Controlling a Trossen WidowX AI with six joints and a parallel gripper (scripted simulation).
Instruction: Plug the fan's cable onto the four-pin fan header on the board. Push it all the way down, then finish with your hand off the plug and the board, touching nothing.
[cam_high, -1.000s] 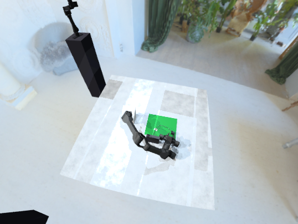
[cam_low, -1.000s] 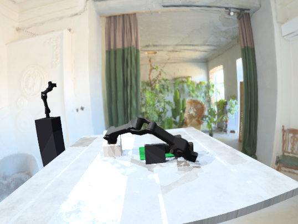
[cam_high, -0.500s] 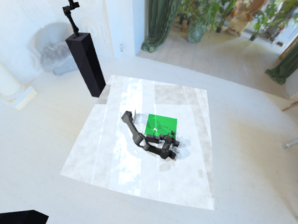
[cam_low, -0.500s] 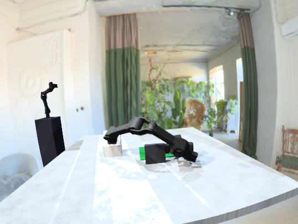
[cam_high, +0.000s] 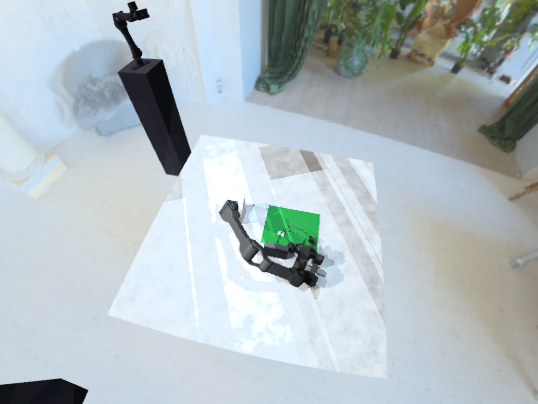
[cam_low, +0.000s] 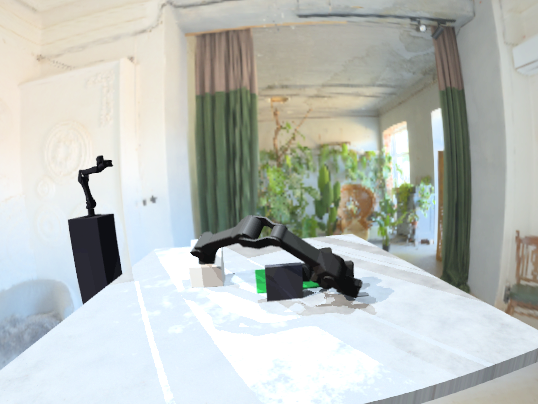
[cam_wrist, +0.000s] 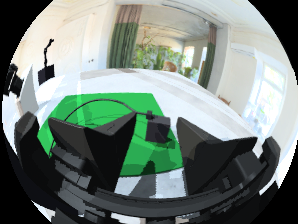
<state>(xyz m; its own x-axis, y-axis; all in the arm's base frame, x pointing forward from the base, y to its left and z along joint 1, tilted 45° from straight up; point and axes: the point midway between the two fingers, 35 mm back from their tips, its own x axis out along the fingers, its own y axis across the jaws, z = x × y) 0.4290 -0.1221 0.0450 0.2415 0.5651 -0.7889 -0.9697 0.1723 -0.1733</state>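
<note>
Now: gripper tip 4 cm above the dark plug, 3 cm to the right of it and 1 cm short of it. Round my gripper tip: white header (15 cm behind, 6 cm below, 4 cm to the left); green board (10 cm behind, 9 cm to the left, 8 cm below); black fan (16 cm behind, 8 cm to the right).
</note>
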